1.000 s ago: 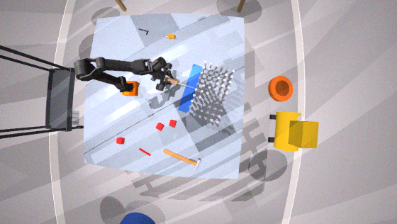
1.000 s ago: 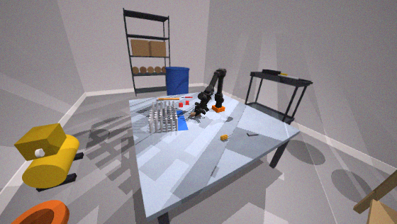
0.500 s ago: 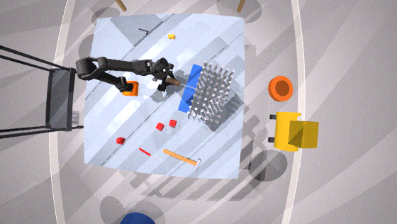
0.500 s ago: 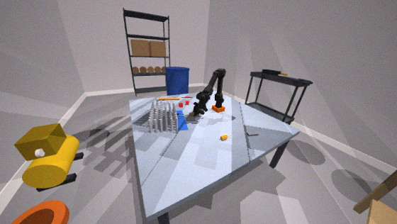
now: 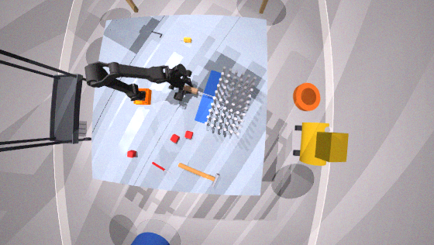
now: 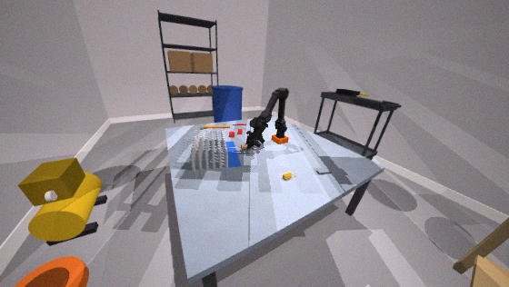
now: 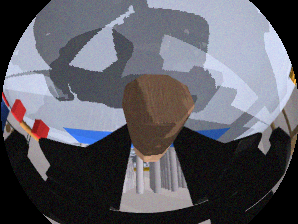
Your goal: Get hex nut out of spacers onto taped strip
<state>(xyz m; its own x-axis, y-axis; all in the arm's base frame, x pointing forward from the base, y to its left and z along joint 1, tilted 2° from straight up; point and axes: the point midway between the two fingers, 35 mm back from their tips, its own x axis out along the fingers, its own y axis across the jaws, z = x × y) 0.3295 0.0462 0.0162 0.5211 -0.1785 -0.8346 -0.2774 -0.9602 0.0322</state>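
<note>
Now: the blue taped strip 11 cm ahead of my gripper tip, 3 cm to the right of it and 3 cm below it. From my gripper tip the other things lie so: red-handled tool 18 cm behind, 54 cm to the right, 2 cm below; then dark angled hook 29 cm behind, 44 cm to the left, 3 cm below; then orange piece 7 cm behind, 37 cm to the left, 1 cm below.
</note>
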